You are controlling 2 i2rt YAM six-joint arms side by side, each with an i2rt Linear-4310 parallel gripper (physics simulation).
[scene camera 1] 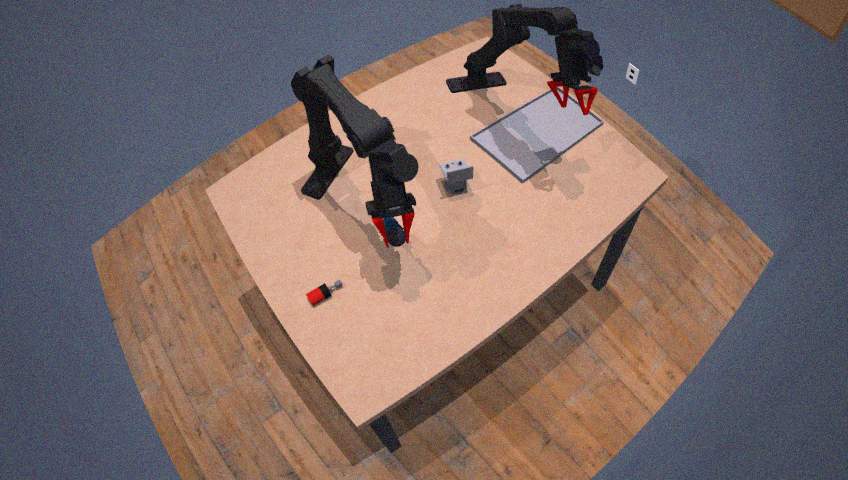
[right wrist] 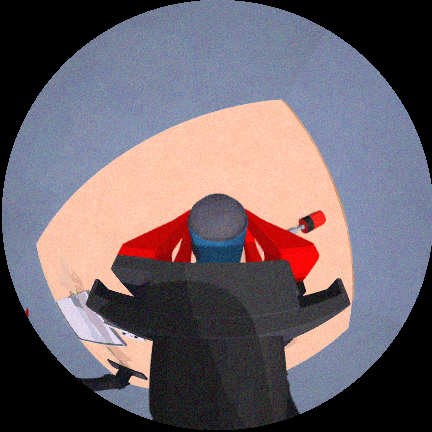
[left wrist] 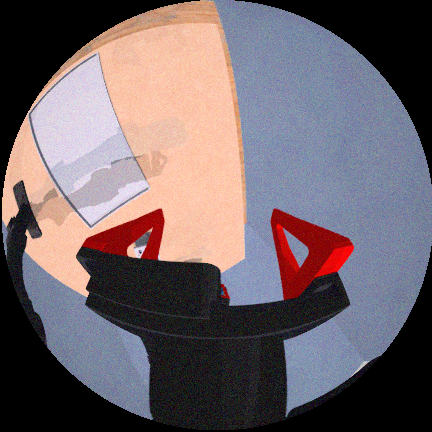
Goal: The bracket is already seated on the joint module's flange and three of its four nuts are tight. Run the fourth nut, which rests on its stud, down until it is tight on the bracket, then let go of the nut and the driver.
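Frame: origin at the left arm's base, x ahead, y left, z up, level; millimetres.
Seen in the pictures: left gripper, between the fingertips: (scene camera 1: 574, 111) (left wrist: 217, 214); right gripper, between the fingertips: (scene camera 1: 397, 244) (right wrist: 217, 215) (left wrist: 220, 285); left arm's base, origin of its link: (scene camera 1: 476, 82) (right wrist: 126, 369) (left wrist: 26, 211); right arm's base, origin of its link: (scene camera 1: 327, 171).
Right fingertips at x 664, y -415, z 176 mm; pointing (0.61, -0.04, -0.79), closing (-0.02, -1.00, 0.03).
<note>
Pixels of each thing's middle, then the offset from my right fingertips to it. "spot": a spot on its surface instead.
- grey joint module with its bracket, middle of its body: (right wrist: 124, 331) (scene camera 1: 456, 166) (left wrist: 147, 256) 250 mm back, 209 mm left, 94 mm down
- light tray with a dark rim, a spot on its surface: (left wrist: 120, 204) (scene camera 1: 500, 161) spot: 295 mm back, 357 mm left, 167 mm down
The grey joint module with its bracket (scene camera 1: 457, 171) stands on the table near its middle. Dark spots show on the bracket's top; the nuts are too small to tell apart. A blue driver with a dark grey end cap (scene camera 1: 395, 234) (right wrist: 218, 217) is between the fingers of my right gripper (scene camera 1: 397, 236) (right wrist: 217, 215), which is shut on it above the table, in front and to the left of the module in scene camera 1. My left gripper (scene camera 1: 575, 108) (left wrist: 217, 214) is open and empty, high above the far right end of the tray.
A red and black tool with a metal tip (scene camera 1: 318, 294) (right wrist: 313, 221) lies near the table's left edge in scene camera 1. A light tray with a dark rim (scene camera 1: 496, 159) (left wrist: 120, 204) lies to the right of the module.
</note>
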